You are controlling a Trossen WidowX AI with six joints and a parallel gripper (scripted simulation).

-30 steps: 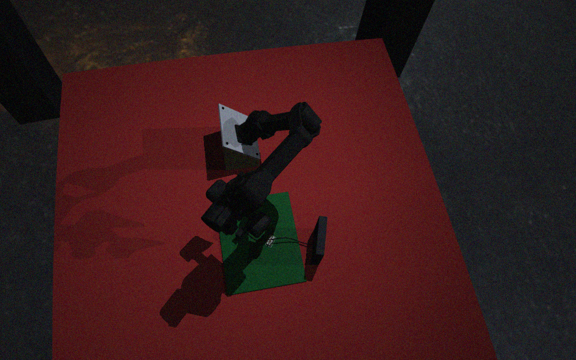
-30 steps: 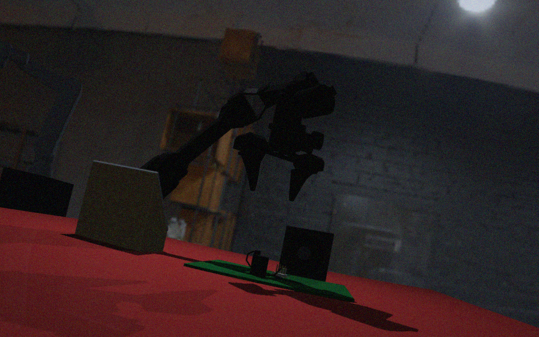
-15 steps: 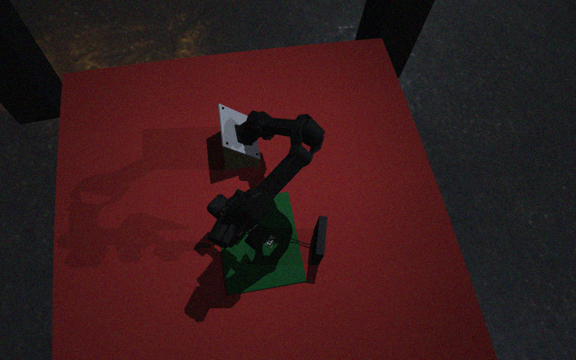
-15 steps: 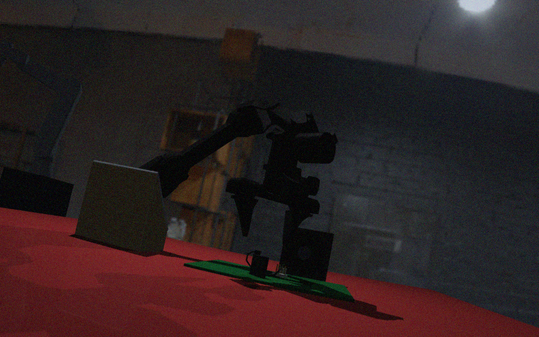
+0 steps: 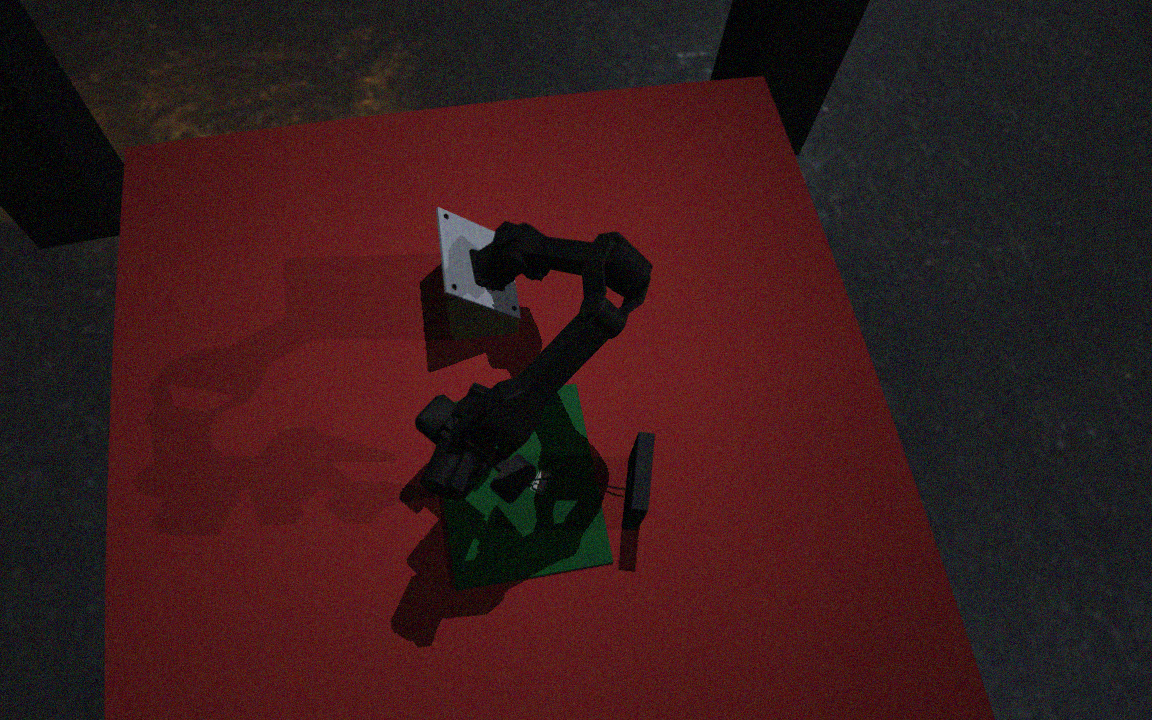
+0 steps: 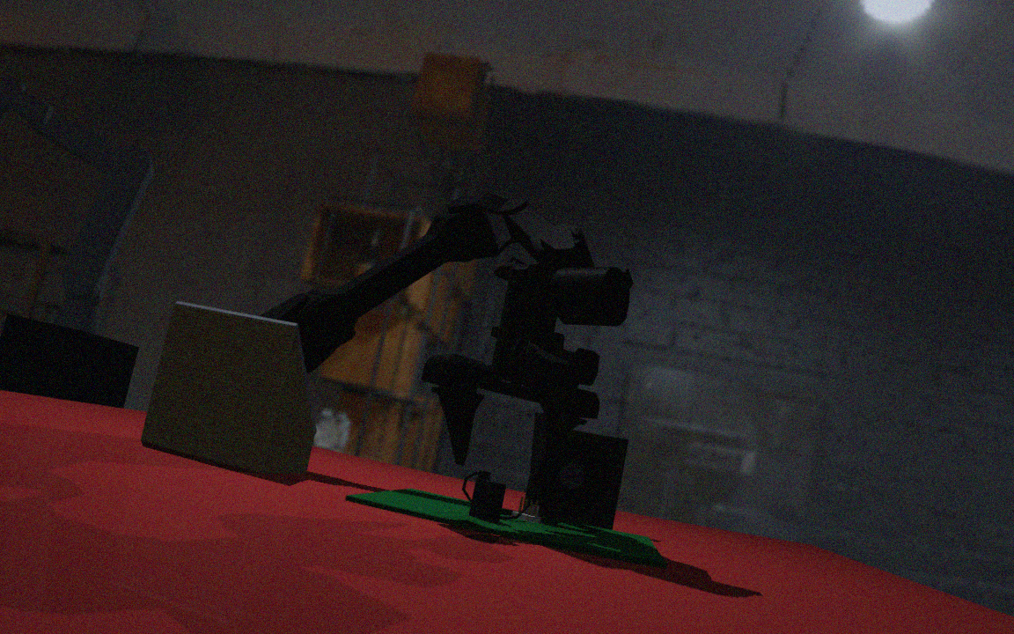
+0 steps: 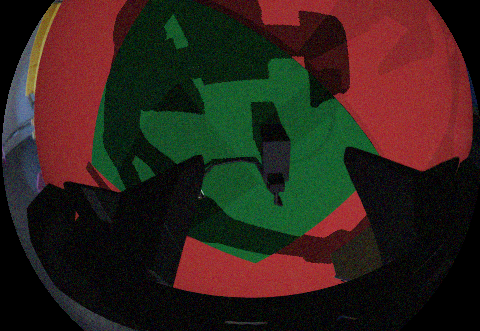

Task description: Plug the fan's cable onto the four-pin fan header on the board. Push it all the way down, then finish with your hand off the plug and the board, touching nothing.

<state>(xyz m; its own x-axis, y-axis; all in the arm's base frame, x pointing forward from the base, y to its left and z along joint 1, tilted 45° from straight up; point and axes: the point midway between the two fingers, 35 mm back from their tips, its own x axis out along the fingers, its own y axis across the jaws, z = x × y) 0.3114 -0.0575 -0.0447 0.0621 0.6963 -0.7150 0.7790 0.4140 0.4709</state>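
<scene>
The black plug lies 30 mm below my gripper tip, 10 mm to the left of it and 10 mm behind it. From my gripper tip the other things lie so: green board: 70 mm below, 60 mm to the left, 20 mm ahead; then four-pin header: 100 mm to the left, 50 mm below, 30 mm ahead; then black fan: 220 mm to the left, 70 mm ahead, 10 mm above.
</scene>
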